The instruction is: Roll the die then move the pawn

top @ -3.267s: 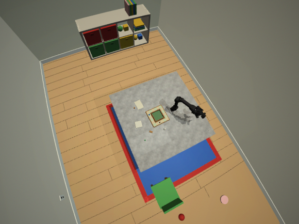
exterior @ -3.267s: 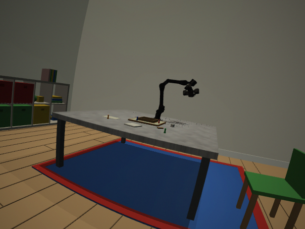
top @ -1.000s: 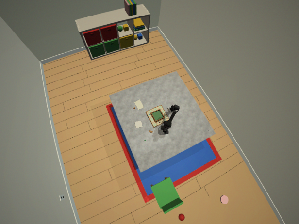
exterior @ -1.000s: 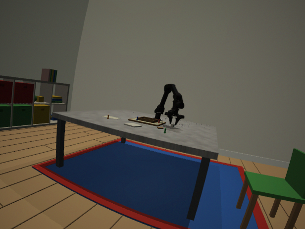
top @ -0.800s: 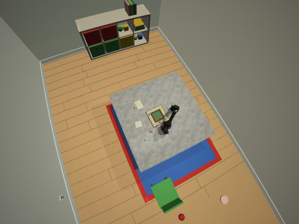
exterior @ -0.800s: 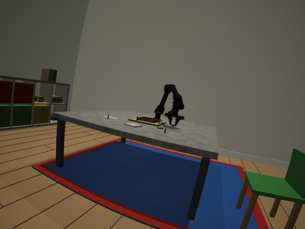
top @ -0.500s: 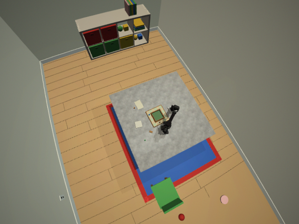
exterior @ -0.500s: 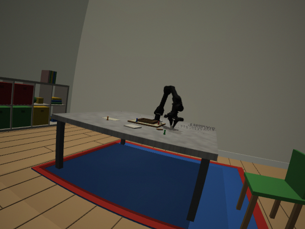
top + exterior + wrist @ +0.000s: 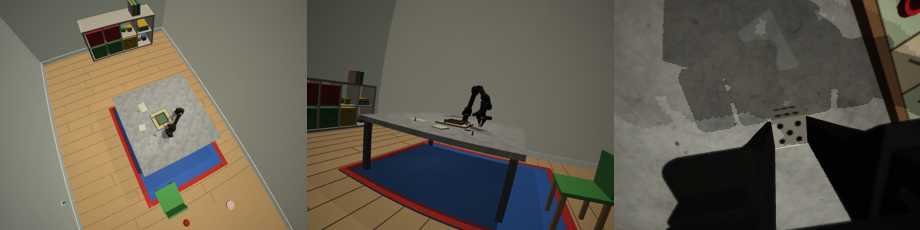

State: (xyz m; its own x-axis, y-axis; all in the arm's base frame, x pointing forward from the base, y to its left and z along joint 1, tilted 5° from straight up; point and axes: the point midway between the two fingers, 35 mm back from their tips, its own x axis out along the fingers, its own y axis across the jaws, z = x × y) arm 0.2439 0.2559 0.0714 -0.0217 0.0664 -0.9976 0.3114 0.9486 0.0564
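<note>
Right now the red pawn is 120 mm to the right of my gripper tip and 40 mm ahead of it. Also, from my gripper tip: small brown tile (210 mm ahead, 30 mm to the right, 30 mm below); green felt tray (240 mm to the right, 30 mm ahead, 20 mm below); white die (right at my gripper tip).
</note>
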